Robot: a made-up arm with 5 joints. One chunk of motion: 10 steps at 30 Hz.
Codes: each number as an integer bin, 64 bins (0 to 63) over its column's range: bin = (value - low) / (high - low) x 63, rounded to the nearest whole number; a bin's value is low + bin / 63 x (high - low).
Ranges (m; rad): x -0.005..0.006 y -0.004..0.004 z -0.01..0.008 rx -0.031..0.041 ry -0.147..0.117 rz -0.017..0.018
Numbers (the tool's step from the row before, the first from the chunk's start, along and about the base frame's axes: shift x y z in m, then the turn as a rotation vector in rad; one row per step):
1: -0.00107 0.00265 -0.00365 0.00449 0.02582 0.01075
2: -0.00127 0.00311 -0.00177 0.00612 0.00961 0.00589
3: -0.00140 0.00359 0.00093 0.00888 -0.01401 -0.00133
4: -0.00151 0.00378 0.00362 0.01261 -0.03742 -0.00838
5: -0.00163 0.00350 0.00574 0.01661 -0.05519 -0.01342
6: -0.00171 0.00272 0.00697 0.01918 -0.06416 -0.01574
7: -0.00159 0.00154 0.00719 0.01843 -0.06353 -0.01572
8: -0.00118 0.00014 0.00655 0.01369 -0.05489 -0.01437
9: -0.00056 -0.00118 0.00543 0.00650 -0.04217 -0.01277
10: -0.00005 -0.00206 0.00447 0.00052 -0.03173 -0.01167
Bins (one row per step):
1: 23 52 22 31 41 50
2: 21 56 29 32 37 41
3: 21 60 38 35 32 28
4: 20 61 48 38 26 16
5: 19 59 55 42 22 6
6: 19 53 59 44 20 2
7: 20 44 60 43 20 2
8: 22 33 58 39 22 5
9: 25 22 54 33 25 8
10: 28 15 51 28 28 10

